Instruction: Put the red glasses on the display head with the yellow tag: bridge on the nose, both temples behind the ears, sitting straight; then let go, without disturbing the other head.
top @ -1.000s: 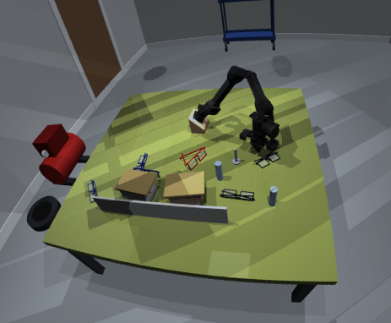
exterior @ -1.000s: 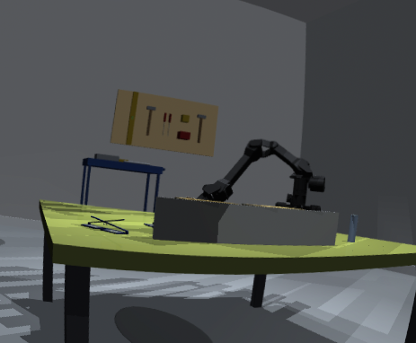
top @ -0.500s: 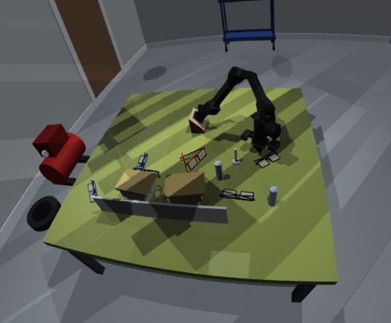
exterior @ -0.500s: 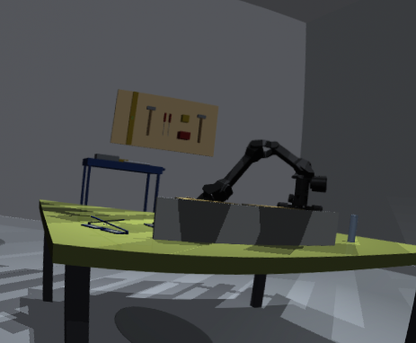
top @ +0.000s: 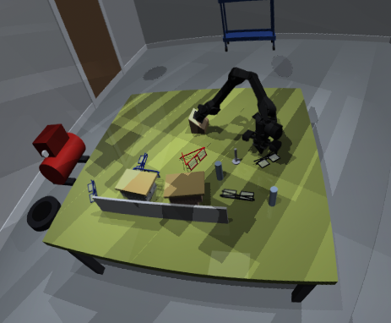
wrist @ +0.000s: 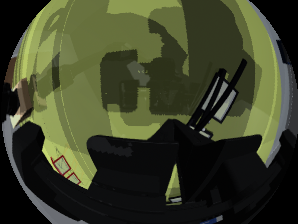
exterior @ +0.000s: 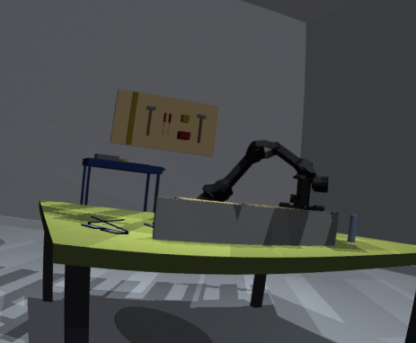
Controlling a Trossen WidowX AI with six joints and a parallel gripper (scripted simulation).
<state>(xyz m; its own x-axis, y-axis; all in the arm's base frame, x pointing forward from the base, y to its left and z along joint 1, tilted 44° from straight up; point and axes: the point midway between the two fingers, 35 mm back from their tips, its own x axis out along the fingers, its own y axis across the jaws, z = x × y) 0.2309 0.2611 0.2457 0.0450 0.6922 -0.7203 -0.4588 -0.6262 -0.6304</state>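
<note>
Right now my gripper tip is 4 cm short of the grey post and 12 cm to the left of it. The rest, counted from my gripper tip: grey board 39 cm ahead, 42 cm to the right, 3 cm above; then tan head 26 cm ahead, 31 cm to the right, 4 cm above.
</note>
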